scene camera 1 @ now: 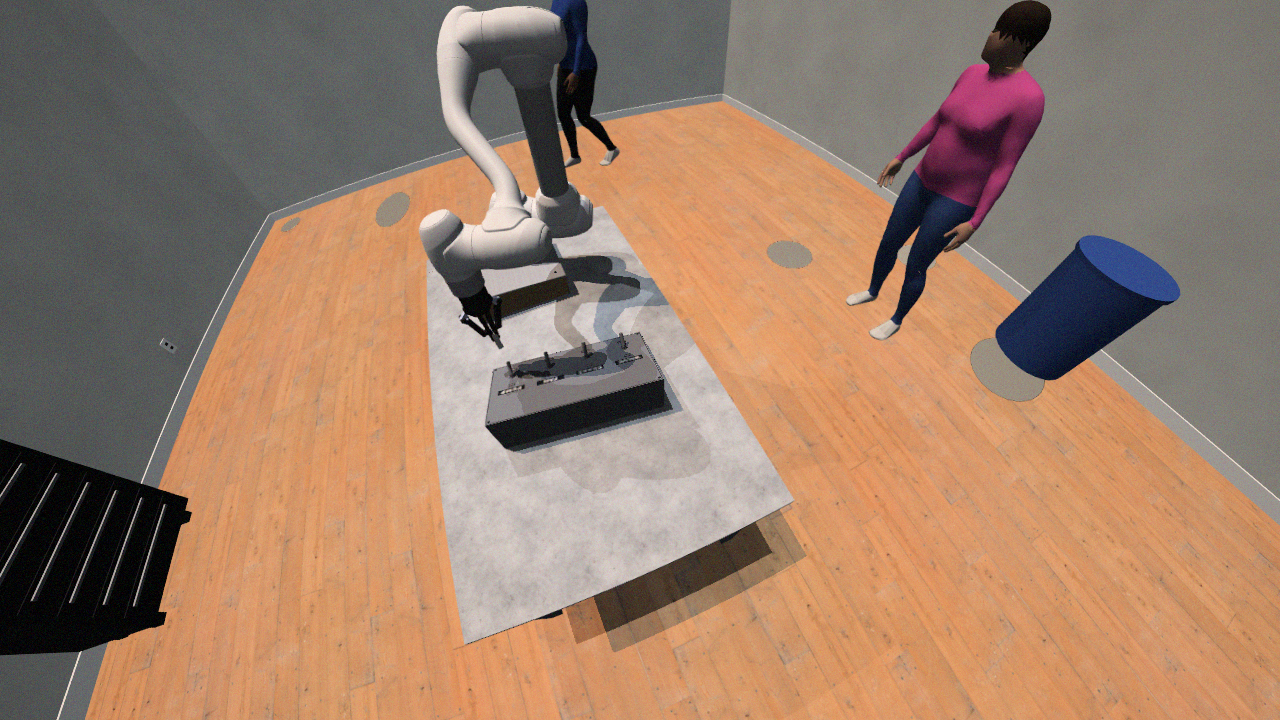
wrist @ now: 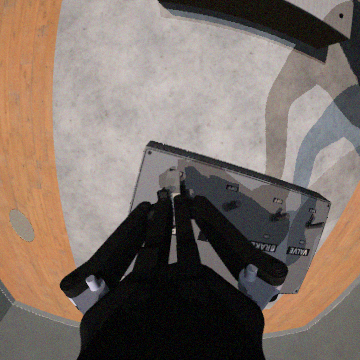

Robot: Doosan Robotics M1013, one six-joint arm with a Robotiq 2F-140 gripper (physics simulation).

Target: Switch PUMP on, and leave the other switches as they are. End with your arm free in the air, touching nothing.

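Frame: origin at the arm's base, x ahead, y right, z down, level; millimetres.
Seen in the pictures: gripper, between the fingertips: (scene camera 1: 500, 345) (wrist: 174, 179).
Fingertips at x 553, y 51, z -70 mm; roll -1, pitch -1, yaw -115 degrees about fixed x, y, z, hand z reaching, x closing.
Offsets run from my fingertips to a thing's top centre. Level surfaces: height alone.
The dark grey switch box (scene camera 1: 581, 411) (wrist: 142, 192) stands on the table, with four levers along its top. My gripper (scene camera 1: 497, 341) (wrist: 174, 179) is shut and empty. Its tips are at the box's PUMP end, near the PUMP lever @[dx +47, dy -10, dz +40 mm] (scene camera 1: 509, 367); whether they touch it I cannot tell. In the wrist view the fingers hide the PUMP lever and its name plate. The FAN lever @[dx +41, dy -130, dz +40 mm] (scene camera 1: 547, 359) (wrist: 231, 205), BRAKE lever @[dx +36, dy -250, dz +40 mm] (scene camera 1: 585, 349) (wrist: 278, 215) and VALVE lever @[dx +30, dy -370, dz +40 mm] (scene camera 1: 622, 340) (wrist: 312, 221) stand in a row, nearer their OFF labels in the wrist view.
A low box (scene camera 1: 537, 293) (wrist: 250, 22) lies on the table @[dz +167 mm] (scene camera 1: 608, 537) (wrist: 115, 100) between the switch box and the arm's base. A person in pink (scene camera 1: 975, 134), a person in blue (scene camera 1: 577, 53) and a blue barrel (scene camera 1: 1074, 313) stand beyond the table.
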